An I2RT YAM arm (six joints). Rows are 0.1 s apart.
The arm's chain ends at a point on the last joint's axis. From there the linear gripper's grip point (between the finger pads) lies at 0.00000 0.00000 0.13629 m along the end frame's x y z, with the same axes.
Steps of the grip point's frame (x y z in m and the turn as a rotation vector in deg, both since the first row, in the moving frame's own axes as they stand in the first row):
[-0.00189, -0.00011, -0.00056, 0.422, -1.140, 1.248]
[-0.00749, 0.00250, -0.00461, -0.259, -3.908, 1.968]
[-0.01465, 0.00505, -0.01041, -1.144, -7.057, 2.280]
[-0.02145, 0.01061, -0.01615, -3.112, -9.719, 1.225]
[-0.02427, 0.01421, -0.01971, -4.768, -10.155, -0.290]
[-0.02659, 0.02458, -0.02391, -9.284, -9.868, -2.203]
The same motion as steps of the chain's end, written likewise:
[0.00081, 0.00092, -0.00053, 0.422, -1.140, 1.248]
[0.00181, 0.00204, -0.00429, -0.259, -3.908, 1.968]
[0.00214, 0.00267, -0.00935, -1.144, -7.057, 2.280]
[0.00162, 0.00349, -0.01399, -3.112, -9.719, 1.225]
[-0.00030, 0.00288, -0.01711, -4.768, -10.155, -0.290]
[-0.00376, 0.00226, -0.02012, -9.284, -9.868, -2.203]

